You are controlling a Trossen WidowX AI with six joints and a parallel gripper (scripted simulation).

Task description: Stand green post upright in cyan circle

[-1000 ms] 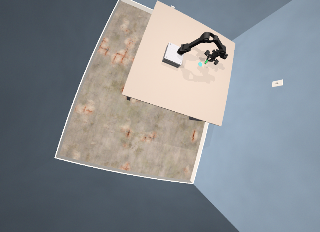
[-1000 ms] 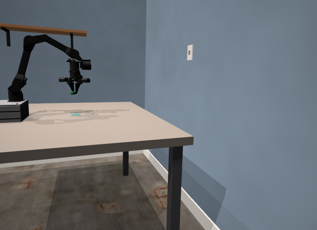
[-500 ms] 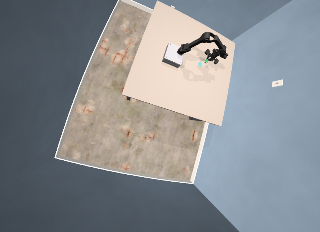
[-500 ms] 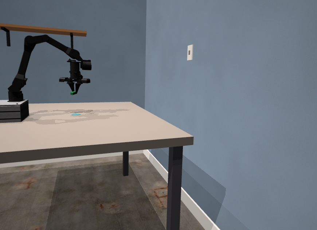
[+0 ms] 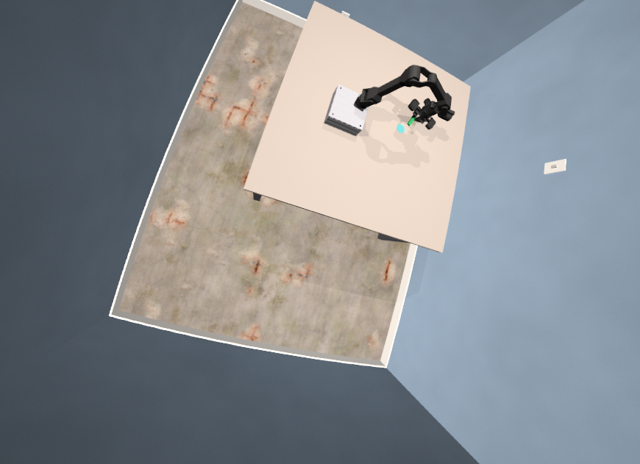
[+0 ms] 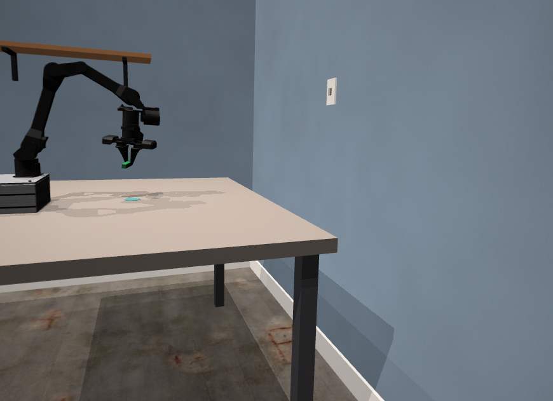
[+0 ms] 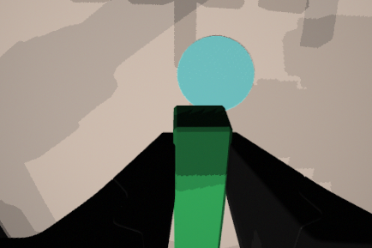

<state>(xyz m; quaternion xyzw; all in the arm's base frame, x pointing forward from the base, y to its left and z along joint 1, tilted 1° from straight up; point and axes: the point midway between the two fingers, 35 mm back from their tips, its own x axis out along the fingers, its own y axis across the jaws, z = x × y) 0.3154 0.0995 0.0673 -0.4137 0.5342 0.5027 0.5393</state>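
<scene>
The cyan circle lies 10 mm ahead of my hand and 170 mm below it. From my hand the other things lie so: green post: 10 mm behind, 20 mm to the right, 30 mm below.
</scene>
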